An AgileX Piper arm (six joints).
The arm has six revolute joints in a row. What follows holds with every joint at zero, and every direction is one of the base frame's.
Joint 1 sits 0.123 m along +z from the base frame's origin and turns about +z.
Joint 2 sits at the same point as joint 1 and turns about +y.
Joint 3 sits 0.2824 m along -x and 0.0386 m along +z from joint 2 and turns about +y.
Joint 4 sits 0.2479 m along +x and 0.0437 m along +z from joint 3 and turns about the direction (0.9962, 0, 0.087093).
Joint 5 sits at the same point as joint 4 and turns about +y.
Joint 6 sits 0.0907 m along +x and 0.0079 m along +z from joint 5 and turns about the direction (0.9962, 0, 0.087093).
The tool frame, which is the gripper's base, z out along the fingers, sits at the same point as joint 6; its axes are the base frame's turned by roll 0, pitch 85.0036 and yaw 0 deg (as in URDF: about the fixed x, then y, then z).
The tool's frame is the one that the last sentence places.
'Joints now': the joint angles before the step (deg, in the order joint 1, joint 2, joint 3, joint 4, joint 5, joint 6). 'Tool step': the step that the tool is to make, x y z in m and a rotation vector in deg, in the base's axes. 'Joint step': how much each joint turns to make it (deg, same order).
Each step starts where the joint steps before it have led.
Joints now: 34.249 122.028 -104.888 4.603 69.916 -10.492
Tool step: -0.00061 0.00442 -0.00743 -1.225 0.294 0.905
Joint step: 0.676 1.073 -0.226 -0.859 0.093 -0.036
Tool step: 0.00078 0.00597 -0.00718 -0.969 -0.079 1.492
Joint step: 0.714 1.432 -0.906 -0.787 0.003 -0.603
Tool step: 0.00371 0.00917 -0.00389 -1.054 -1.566 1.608
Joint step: 0.994 1.955 -2.589 -1.798 -0.003 -0.205
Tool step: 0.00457 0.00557 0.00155 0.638 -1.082 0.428
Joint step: 0.235 1.228 -2.513 -0.116 0.039 -0.169
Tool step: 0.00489 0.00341 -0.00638 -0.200 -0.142 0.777
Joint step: 0.000 1.747 -1.729 -0.138 0.000 -0.757
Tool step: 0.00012 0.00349 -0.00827 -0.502 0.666 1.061
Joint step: 0.308 1.195 -0.351 0.110 0.002 -0.783
